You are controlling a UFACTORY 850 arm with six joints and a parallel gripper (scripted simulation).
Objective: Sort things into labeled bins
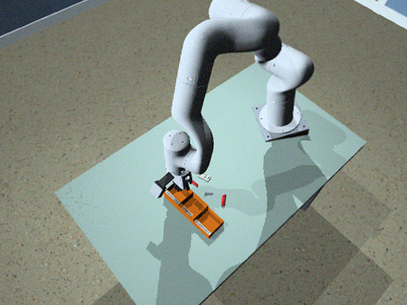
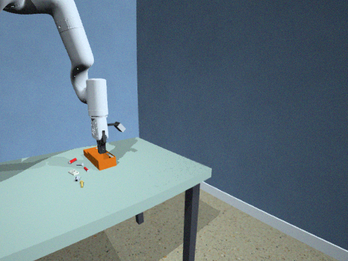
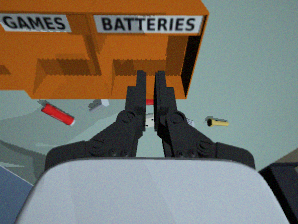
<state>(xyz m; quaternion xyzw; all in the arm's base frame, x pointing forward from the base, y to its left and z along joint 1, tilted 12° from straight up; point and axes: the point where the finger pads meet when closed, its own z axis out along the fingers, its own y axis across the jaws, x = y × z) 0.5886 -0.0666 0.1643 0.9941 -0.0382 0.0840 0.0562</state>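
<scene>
The orange bin row lies 80 mm to the left of my hand, 60 mm below it and 10 mm ahead of it. Also, from my hand: grey bolt (80 mm to the left, 80 mm below, 80 mm behind); then grey piece (140 mm behind, 80 mm below, 60 mm to the right); then white domino (140 mm behind, 80 mm below, 20 mm to the left).
</scene>
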